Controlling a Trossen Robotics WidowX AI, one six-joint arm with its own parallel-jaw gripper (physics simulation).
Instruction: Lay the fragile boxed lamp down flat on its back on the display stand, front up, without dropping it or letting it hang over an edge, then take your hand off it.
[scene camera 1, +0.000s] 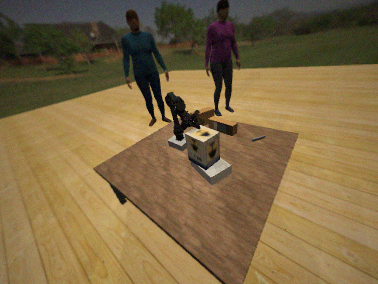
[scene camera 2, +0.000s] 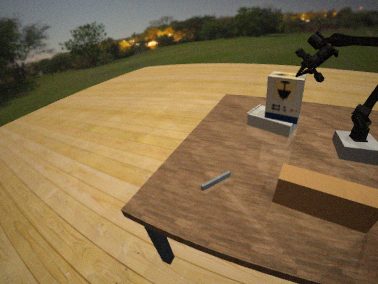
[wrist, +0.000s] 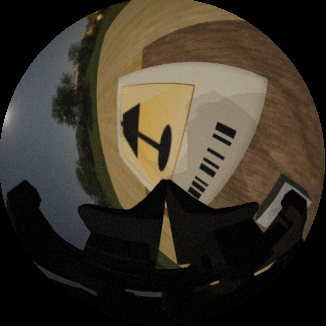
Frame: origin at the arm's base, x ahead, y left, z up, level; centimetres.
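Seen in the pictures: gripper, fingertip midpoint: (scene camera 1: 200, 128) (scene camera 2: 295, 76) (wrist: 165, 182); arm's base, link origin: (scene camera 1: 179, 138) (scene camera 2: 357, 138).
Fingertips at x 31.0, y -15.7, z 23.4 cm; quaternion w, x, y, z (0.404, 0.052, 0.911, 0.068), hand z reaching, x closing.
Offsets run from my fingertips to a thing's top centre. Level surfaces: height alone.
The boxed lamp (scene camera 1: 203, 148) (scene camera 2: 283, 97) (wrist: 220, 90) stands about upright, a tall white box with a blue band at its foot and lamp pictures that look upside down in the scene views. Its foot is at one end of the low, pale display stand (scene camera 1: 217, 176) (scene camera 2: 270, 126); the rest of the stand extends out beside it. Whether the foot hangs past that end is hard to tell. My gripper (scene camera 1: 199, 128) (scene camera 2: 298, 75) (wrist: 165, 182) is shut and empty, its fingertips at the upper edge of the box; contact cannot be told for sure.
The arm's grey base (scene camera 1: 176, 143) (scene camera 2: 356, 150) (wrist: 275, 206) stands on the brown table @(dz -29.9 cm) (scene camera 1: 150, 165) (scene camera 2: 210, 150). Brown cardboard-coloured blocks @(dx -2.8, dy +52.7, dz -18.9 cm) (scene camera 1: 225, 126) (scene camera 2: 320, 200) lie near the base. A thin grey bar @(dx +33.1, dy +45.6, dz -27.8 cm) (scene camera 1: 258, 138) (scene camera 2: 216, 180) lies on the table. Two people (scene camera 1: 145, 65) (scene camera 1: 222, 55) stand behind.
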